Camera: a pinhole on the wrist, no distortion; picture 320 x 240 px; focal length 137.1 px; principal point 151.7 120.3 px. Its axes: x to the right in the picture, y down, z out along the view. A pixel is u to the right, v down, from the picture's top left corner.
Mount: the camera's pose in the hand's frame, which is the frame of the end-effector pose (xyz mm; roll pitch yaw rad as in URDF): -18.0 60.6 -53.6 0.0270 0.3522 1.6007
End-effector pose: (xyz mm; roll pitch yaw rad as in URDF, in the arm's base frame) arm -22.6 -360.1 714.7 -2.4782 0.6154 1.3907
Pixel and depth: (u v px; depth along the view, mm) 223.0 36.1 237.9
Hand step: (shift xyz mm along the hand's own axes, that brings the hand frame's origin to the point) 128.5 261.9 123.2
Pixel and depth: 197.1 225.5 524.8
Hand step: -416.6 396.7 389.1
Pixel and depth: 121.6 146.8 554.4
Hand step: -112.4 135.7 511.3
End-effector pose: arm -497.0 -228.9 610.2 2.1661 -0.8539 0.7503
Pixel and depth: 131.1 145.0 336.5
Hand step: -71.6 128.2 281.1
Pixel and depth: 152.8 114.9 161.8
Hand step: -9.0 117.8 97.6
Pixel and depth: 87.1 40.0 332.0
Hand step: 186.3 32.5 306.9
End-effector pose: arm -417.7 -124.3 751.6 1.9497 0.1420 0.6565
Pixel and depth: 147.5 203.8 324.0
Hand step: -209.5 159.2 258.8
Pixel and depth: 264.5 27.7 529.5
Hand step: 336.0 659.6 283.9
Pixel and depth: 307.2 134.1 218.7
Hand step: -43.3 368.4 66.6
